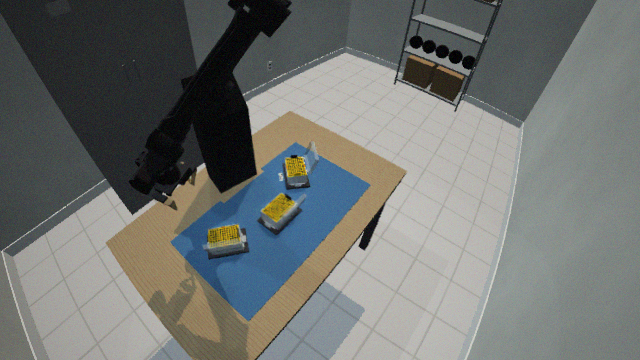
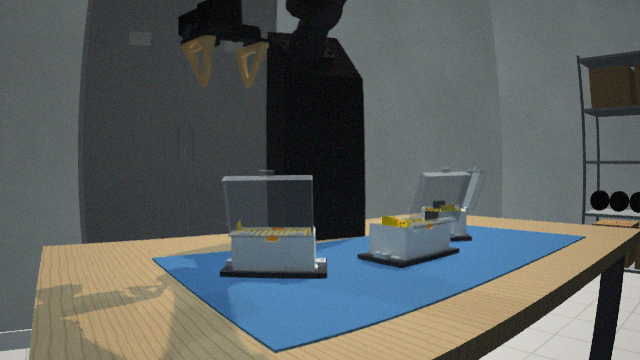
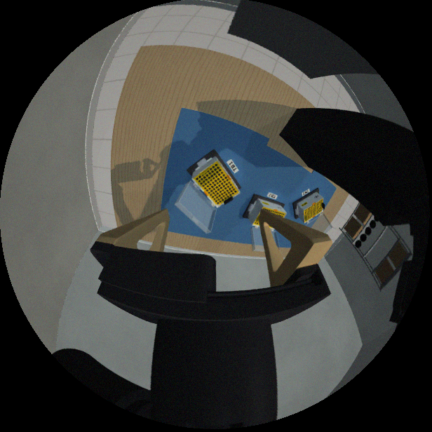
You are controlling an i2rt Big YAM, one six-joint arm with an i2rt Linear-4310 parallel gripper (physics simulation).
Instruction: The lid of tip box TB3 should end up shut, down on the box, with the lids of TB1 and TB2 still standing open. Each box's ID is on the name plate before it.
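Places are measured from the arm's base along level axes (x back, y right, z up), in centimetres.
Where they show: gripper, fingertip midpoint: [image 1: 184,196] [image 2: 227,86]; arm's base, link origin: [image 1: 209,96] [image 2: 304,53].
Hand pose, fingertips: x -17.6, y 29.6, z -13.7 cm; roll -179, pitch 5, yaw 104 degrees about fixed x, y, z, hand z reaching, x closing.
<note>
Each offset is from my fingertips to the centre of the thing. "spot": to the spot under its first point. Level surfaces: height alone.
Three tip boxes with yellow racks have their clear lids standing open. The near box [image 1: 225,242] [image 2: 272,252] [image 3: 216,184] has its lid {spot: dy +0.2, dx -12.5, dz -17.6 cm} [image 2: 270,202] [image 3: 196,207] up; its name plate [image 3: 232,166] appears to read TB1. The middle box {dy -27.1, dx -13.4, dz -25.4 cm} [image 1: 280,211] [image 2: 410,241] [image 3: 272,215] has its lid [image 2: 440,187] [image 3: 262,239] up. The far box {dy -48.7, dx -6.8, dz -22.3 cm} [image 1: 296,172] [image 3: 312,210] has its lid {dy -53.4, dx -11.6, dz -18.2 cm} [image 1: 312,157] [image 2: 475,190] up. The last two plates are too small to tell which is TB3. My gripper [image 1: 182,192] [image 2: 226,86] [image 3: 213,213] is open and empty, high above the table's left part, clear of the boxes.
The boxes stand in a row on a blue mat {dz -28.7 cm} [image 1: 330,200] [image 2: 300,310] on a wooden table {dz -29.0 cm} [image 1: 380,172] [image 2: 90,260]. The black arm pedestal [image 1: 225,135] [image 2: 315,150] stands behind the mat. A shelf unit [image 1: 447,27] stands by the far wall.
</note>
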